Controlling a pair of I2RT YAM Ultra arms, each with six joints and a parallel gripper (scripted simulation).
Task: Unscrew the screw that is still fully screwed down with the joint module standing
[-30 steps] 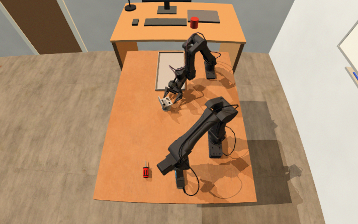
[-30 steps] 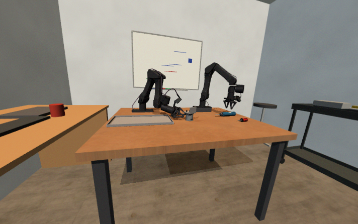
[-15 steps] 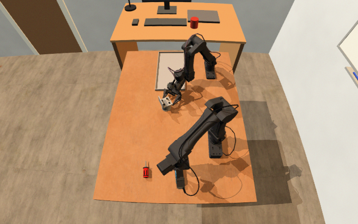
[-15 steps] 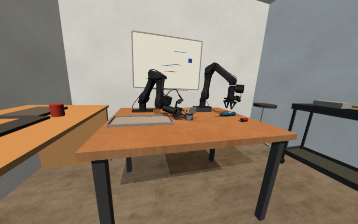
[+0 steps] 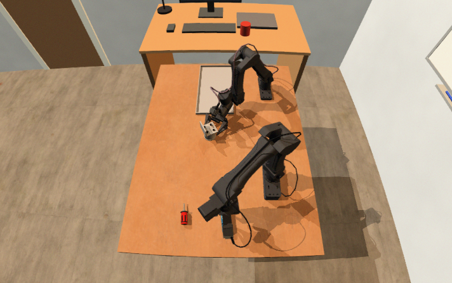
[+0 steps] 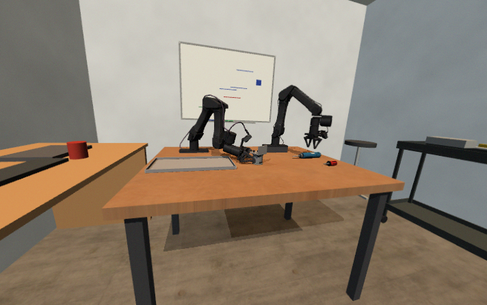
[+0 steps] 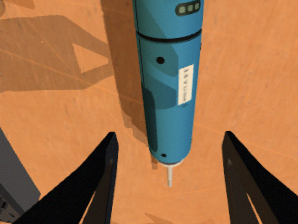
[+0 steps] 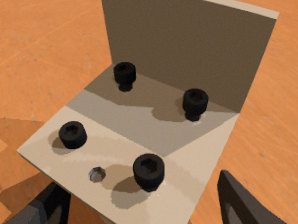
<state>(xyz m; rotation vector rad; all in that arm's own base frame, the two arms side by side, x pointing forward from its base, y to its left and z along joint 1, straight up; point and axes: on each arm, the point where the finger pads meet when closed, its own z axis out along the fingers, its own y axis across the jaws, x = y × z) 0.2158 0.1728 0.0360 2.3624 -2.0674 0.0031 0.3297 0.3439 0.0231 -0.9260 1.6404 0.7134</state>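
The l-shaped bracket lies 10 mm ahead of my right hand, 10 mm to the left of it and 40 mm above it. Round my right hand: small red screwdriver: 80 mm ahead, 450 mm to the left, 20 mm below; then grey bit: 80 mm behind, 310 mm to the left, 10 mm below; then grey tray: 340 mm to the right, 20 mm below.
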